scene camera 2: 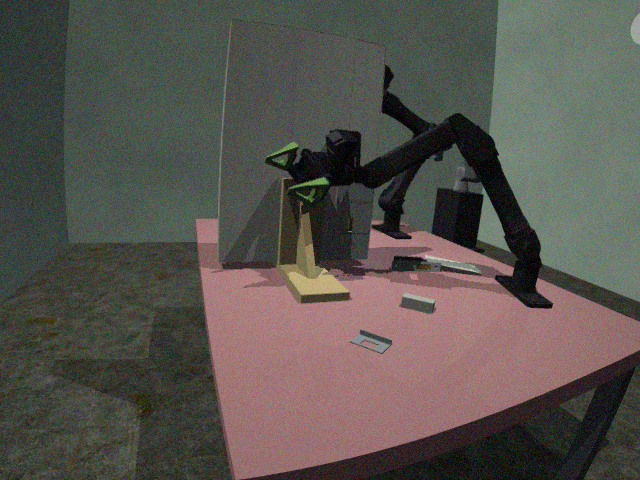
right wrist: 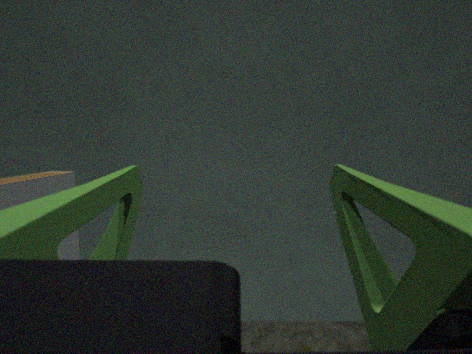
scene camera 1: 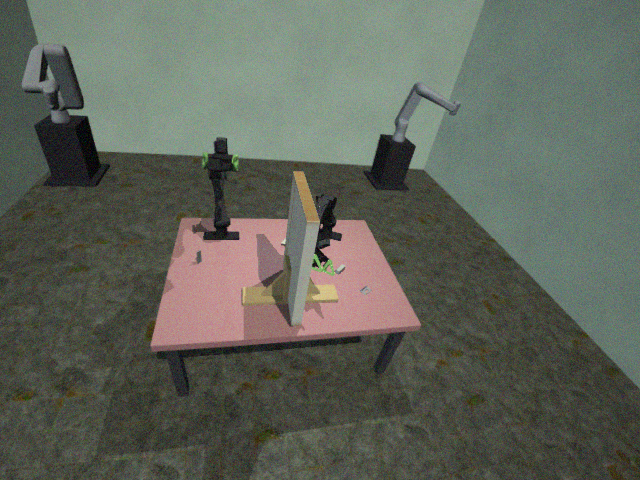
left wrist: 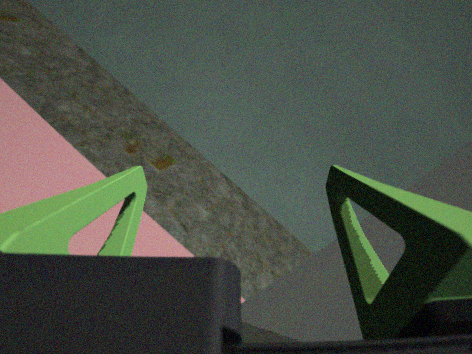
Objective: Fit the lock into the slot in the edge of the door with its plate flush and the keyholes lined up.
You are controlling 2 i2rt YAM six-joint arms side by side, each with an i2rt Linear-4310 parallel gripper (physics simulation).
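Pixels of known places: left gripper, fingertip midpoint: (scene camera 2: pixel 276 174) (scene camera 1: pixel 327 273) (left wrist: pixel 236 176); right gripper, fingertip midpoint: (right wrist: pixel 236 176) (scene camera 1: pixel 219 160); left arm's base, link origin: (scene camera 2: pixel 521 292) (scene camera 1: pixel 326 234); right arm's base, link origin: (scene camera 2: pixel 390 232) (scene camera 1: pixel 221 236).
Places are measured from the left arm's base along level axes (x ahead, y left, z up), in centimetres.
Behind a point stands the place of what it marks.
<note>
The door (scene camera 1: pixel 305 258) @(x 75.3, y -2.3, z 41.0 cm) (scene camera 2: pixel 294 103) @(x 59.6, y -5.2, z 39.1 cm) stands upright on the table. In scene camera 2 a small brass-coloured mark shows low near its right edge; the slot cannot be made out. The lock (scene camera 2: pixel 416 264) @(x 25.8, y -11.6, z 1.9 cm), a dark case with a brass-coloured part and a long pale plate, lies on the table beyond the grey block. My left gripper (scene camera 1: pixel 324 267) @(x 60.8, y 6.8, z 23.3 cm) (scene camera 2: pixel 279 174) @(x 60.8, y 6.8, z 23.3 cm) (left wrist: pixel 236 176) @(x 60.8, y 6.8, z 23.3 cm) is open and empty, raised above the table beside the door's face, away from the lock. My right gripper (scene camera 1: pixel 220 161) @(x 53.4, y -44.4, z 61.0 cm) (right wrist: pixel 236 176) @(x 53.4, y -44.4, z 61.0 cm) is open and empty, high up on the door's other side.
A wooden stand (scene camera 1: pixel 258 295) @(x 63.6, y -22.8, z 1.8 cm) (scene camera 2: pixel 320 289) @(x 50.2, y 11.1, z 1.8 cm) braces the door. A grey block (scene camera 1: pixel 340 269) @(x 32.1, y 13.0, z 2.1 cm) (scene camera 2: pixel 418 303) @(x 31.0, y 14.1, z 1.5 cm) and a slotted metal bracket (scene camera 1: pixel 365 289) @(x 40.7, y 28.0, z 0.0 cm) (scene camera 2: pixel 382 343) @(x 39.7, y 28.3, z 0.2 cm) lie on the table. A small grey piece (scene camera 1: pixel 199 256) @(x 50.1, y -59.1, z 4.2 cm) stands at the table's left. Grey arms stand on dark pedestals (scene camera 1: pixel 69 149) (scene camera 1: pixel 391 162) beyond.
</note>
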